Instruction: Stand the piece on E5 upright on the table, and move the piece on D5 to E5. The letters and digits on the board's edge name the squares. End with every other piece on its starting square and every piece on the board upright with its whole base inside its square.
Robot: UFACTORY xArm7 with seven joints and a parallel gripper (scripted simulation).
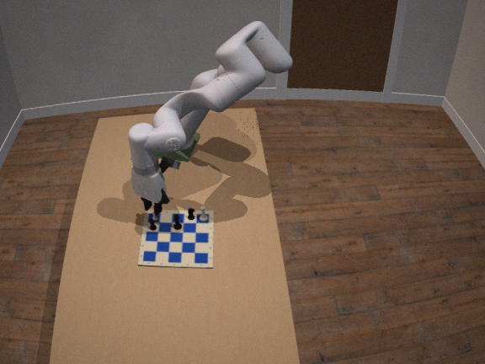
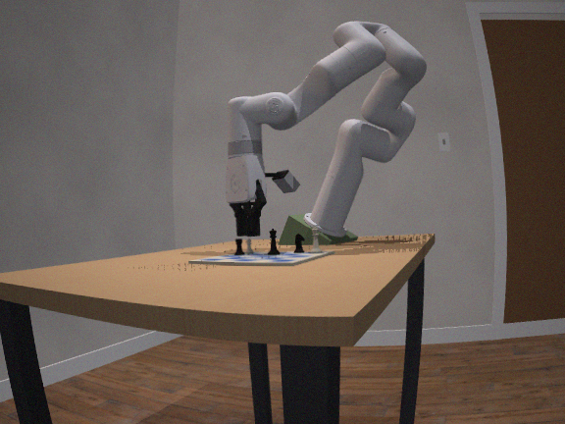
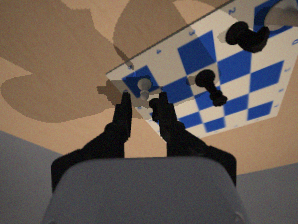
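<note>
Now: the white pawn 4 cm below my hand. From my hand the other things lie so: chessboard (7 cm ahead, 8 cm to the left, 6 cm below); then black knight (2 cm behind, 11 cm to the left, 4 cm below); then black pawn (4 cm ahead, 4 cm below).
</note>
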